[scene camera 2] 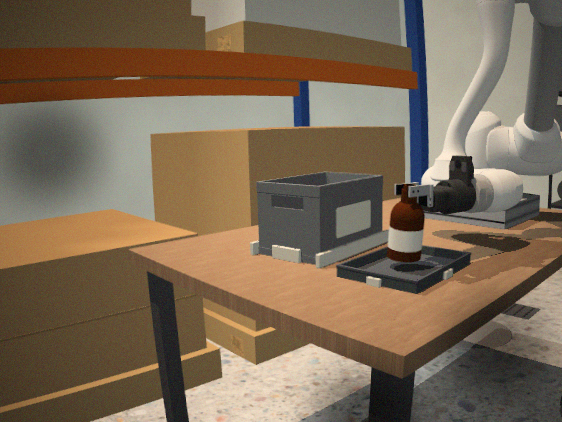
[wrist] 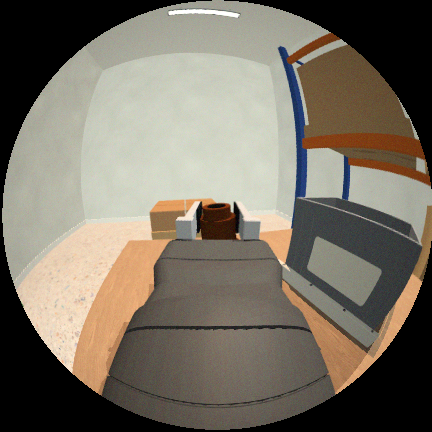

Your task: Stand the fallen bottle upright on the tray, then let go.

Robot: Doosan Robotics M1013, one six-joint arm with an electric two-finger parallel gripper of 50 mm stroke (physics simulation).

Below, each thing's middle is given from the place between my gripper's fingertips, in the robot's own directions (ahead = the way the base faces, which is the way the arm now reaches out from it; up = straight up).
Scene:
Now: hand 7 cm above the brown bottle (scene camera 2: pixel 407 217) and 2 cm past it.

